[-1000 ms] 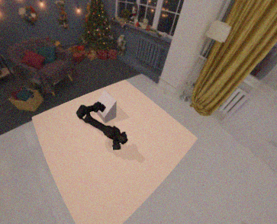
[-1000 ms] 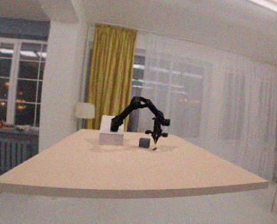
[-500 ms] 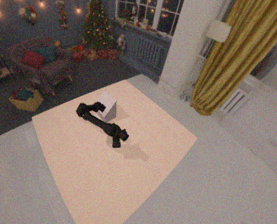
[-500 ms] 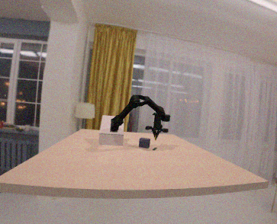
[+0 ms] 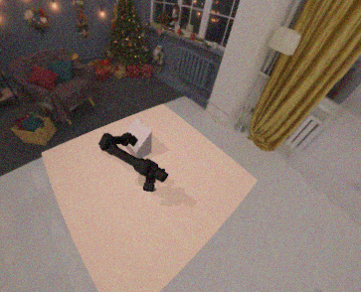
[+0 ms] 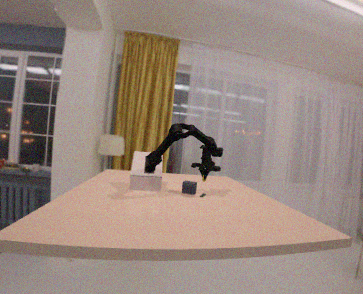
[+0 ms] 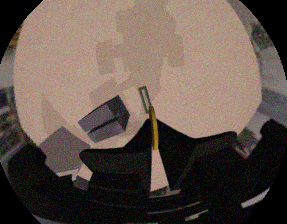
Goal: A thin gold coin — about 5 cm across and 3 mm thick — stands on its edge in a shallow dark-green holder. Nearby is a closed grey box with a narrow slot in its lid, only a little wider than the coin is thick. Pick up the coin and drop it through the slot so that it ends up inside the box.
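Now: the gold coin 1 cm above my gripper tip.
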